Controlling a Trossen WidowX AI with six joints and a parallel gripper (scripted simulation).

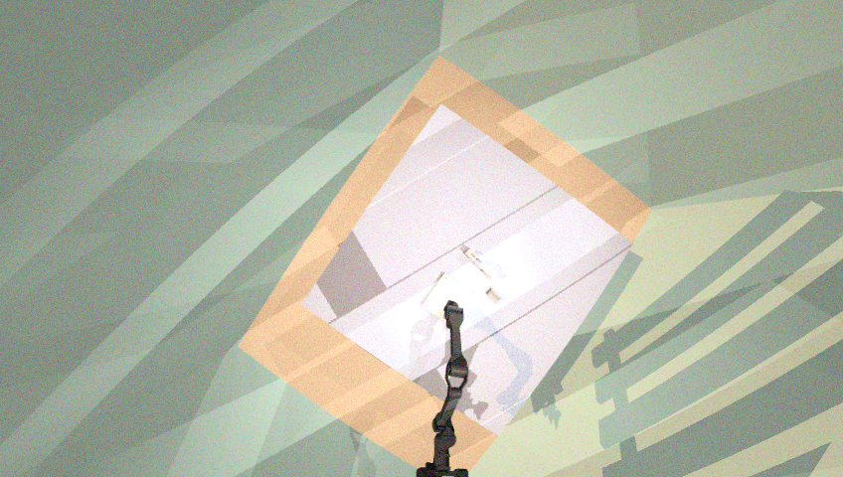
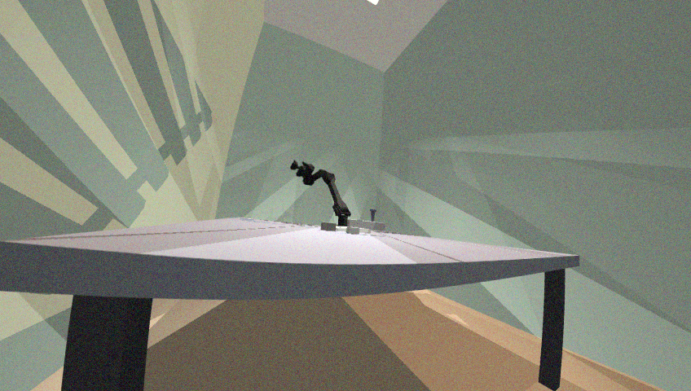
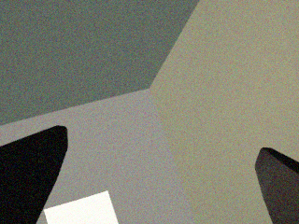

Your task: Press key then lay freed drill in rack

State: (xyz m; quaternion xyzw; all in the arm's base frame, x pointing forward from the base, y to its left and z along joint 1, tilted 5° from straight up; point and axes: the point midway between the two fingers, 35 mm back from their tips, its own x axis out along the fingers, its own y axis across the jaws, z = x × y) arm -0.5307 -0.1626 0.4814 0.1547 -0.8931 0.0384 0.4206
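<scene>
The key lies 82 cm ahead of my gripper tip, 43 cm below it and 22 cm to the left of it. Also, from my gripper tip: dark block (70 cm ahead, 51 cm below, 5 cm to the left); then drill (81 cm ahead, 48 cm below, 17 cm to the left).
</scene>
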